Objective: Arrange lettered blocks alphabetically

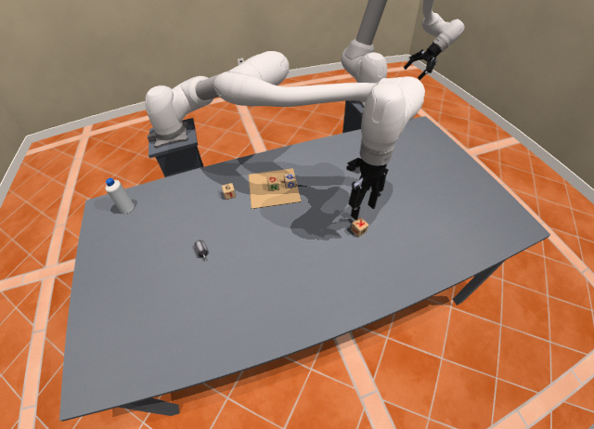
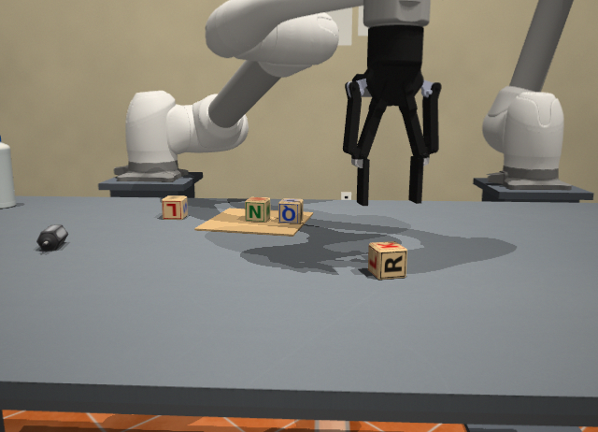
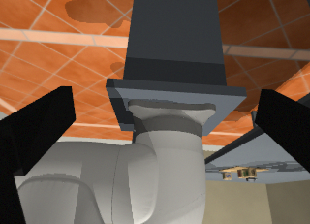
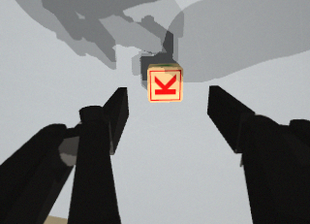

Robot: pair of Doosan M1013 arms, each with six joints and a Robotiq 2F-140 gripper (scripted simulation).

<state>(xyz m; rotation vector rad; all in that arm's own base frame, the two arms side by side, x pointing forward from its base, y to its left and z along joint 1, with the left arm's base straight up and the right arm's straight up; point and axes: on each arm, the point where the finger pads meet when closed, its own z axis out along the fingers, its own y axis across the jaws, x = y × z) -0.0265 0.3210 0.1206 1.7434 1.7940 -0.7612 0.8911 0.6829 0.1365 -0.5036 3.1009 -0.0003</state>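
The k block lies 11 cm below my right hand. From my right hand the other things lie so: d block: 30 cm behind, 18 cm to the right, 11 cm below; then g block: 31 cm behind, 25 cm to the right, 11 cm below; then mat: 31 cm behind, 25 cm to the right, 13 cm below.
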